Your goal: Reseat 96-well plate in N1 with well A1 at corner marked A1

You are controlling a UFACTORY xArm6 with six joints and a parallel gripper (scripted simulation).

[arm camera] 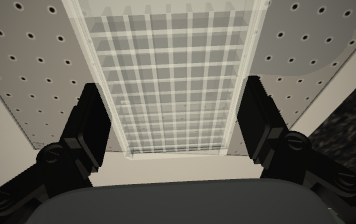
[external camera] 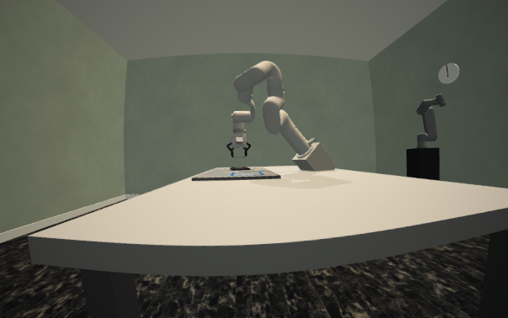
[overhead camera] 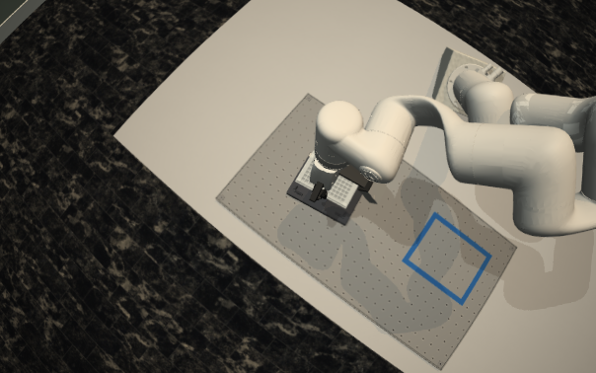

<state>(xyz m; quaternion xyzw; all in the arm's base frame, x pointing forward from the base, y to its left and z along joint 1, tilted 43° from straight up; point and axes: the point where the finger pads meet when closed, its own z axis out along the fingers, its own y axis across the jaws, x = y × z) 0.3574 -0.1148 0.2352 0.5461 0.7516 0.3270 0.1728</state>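
The dark plate nest N1 is 90 mm below my hand. From my hand the other things lie so: small A1 mark: 20 mm behind, 90 mm to the right, 80 mm below; 96-well plate: 10 mm below.
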